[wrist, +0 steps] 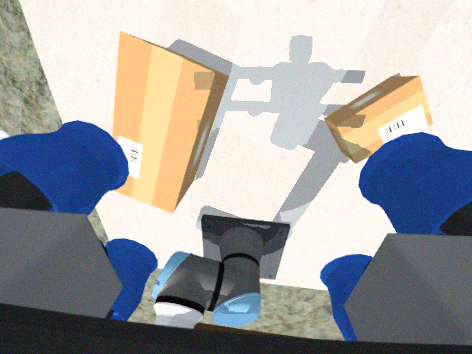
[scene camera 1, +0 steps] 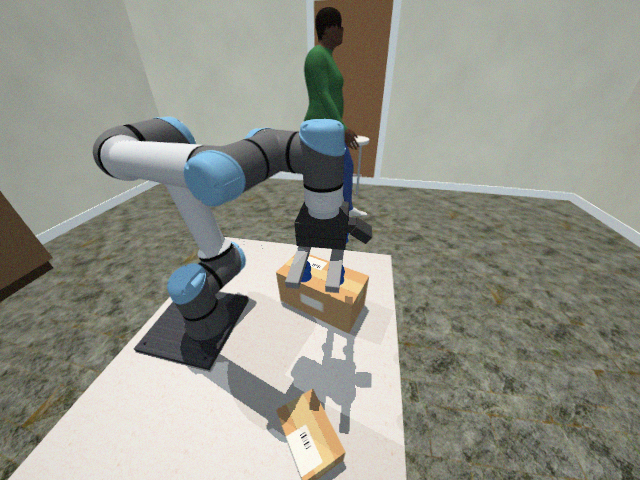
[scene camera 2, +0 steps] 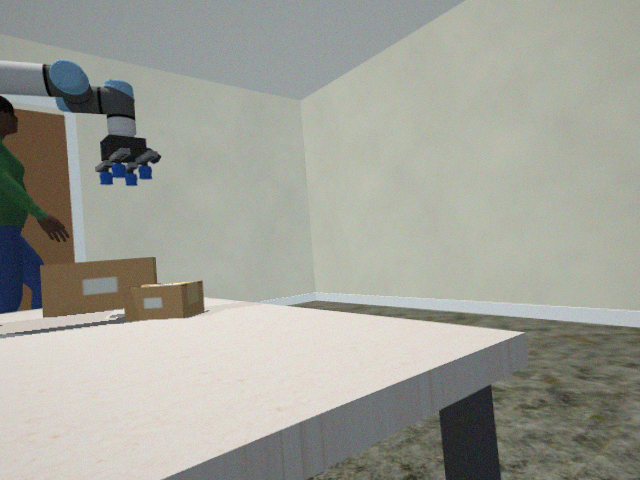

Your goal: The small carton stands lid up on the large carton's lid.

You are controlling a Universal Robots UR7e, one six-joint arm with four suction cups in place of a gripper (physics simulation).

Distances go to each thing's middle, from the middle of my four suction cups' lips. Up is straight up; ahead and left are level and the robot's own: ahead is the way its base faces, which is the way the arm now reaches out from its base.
Labels:
I see the large carton [scene camera 2: 72, 288] 3 cm behind my suction cup, 18 cm to the left of it and 32 cm below it. The rest, counted from my suction cup: small carton [scene camera 1: 312, 440] (26 cm to the right, 36 cm below).

